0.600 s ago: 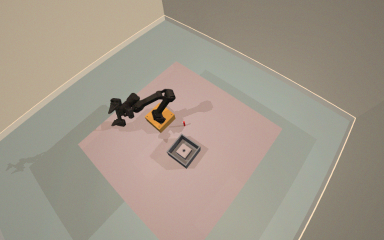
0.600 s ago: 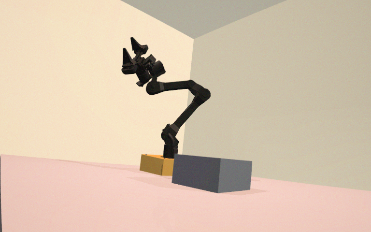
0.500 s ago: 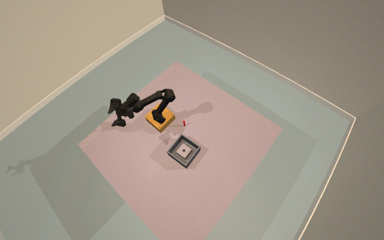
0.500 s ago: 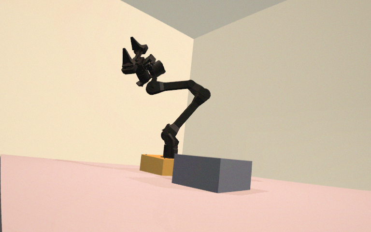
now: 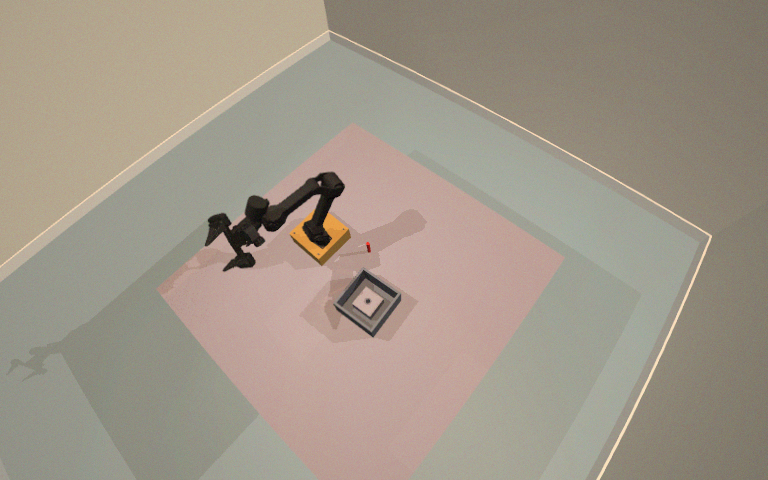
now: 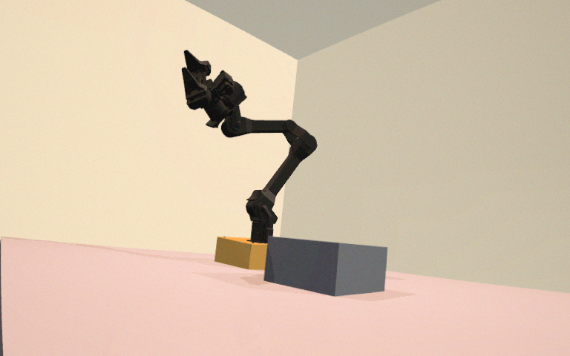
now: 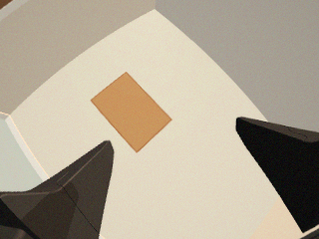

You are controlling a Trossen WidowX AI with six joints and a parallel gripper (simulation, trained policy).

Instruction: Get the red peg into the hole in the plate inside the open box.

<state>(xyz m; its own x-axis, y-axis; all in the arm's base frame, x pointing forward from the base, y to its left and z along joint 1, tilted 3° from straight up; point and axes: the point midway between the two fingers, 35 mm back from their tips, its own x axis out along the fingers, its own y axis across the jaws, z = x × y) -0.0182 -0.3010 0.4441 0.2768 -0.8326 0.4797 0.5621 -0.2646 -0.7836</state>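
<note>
Right now the red peg is 160 mm ahead of my gripper tip, 450 mm to the left of it and 480 mm below it. The rest, counted from my gripper tip: grey box (310 mm ahead, 250 mm to the left, 500 mm below); then pale plate (310 mm ahead, 250 mm to the left, 480 mm below).
</note>
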